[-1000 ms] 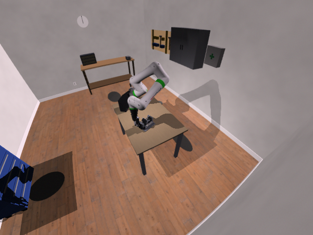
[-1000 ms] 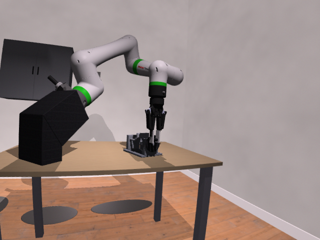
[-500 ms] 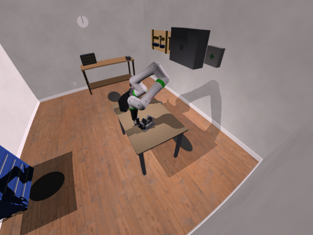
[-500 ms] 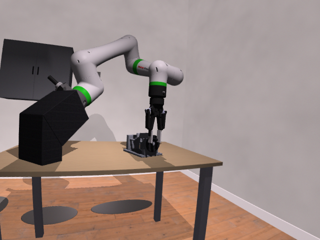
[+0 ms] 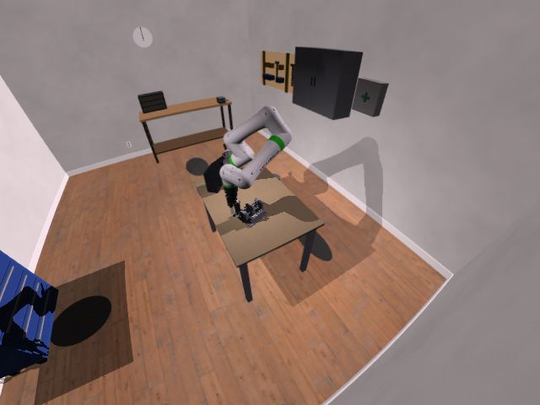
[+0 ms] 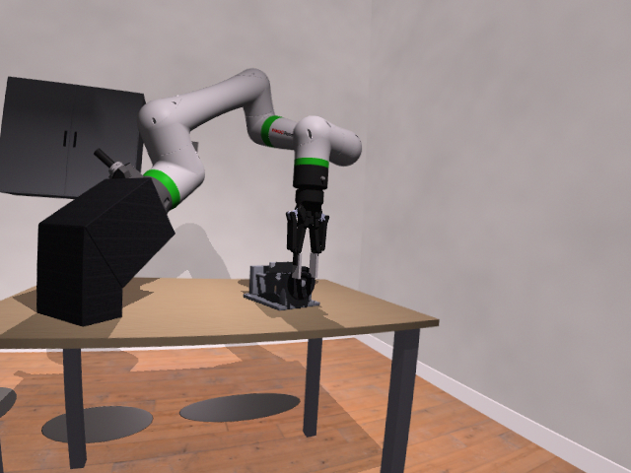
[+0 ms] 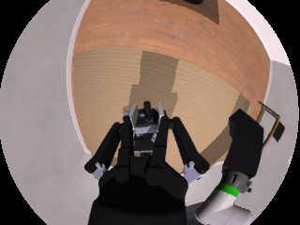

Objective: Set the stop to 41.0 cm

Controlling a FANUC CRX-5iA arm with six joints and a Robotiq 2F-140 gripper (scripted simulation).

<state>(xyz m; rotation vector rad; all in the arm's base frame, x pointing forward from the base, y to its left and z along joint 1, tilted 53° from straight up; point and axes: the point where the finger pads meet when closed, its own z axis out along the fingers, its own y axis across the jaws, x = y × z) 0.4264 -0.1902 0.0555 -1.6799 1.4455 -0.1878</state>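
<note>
My gripper is now 3 cm above the black handwheel and 2 cm to the right of it. Also, from my hand: grey stop 13 cm to the left, 4 cm below, 2 cm behind.
</note>
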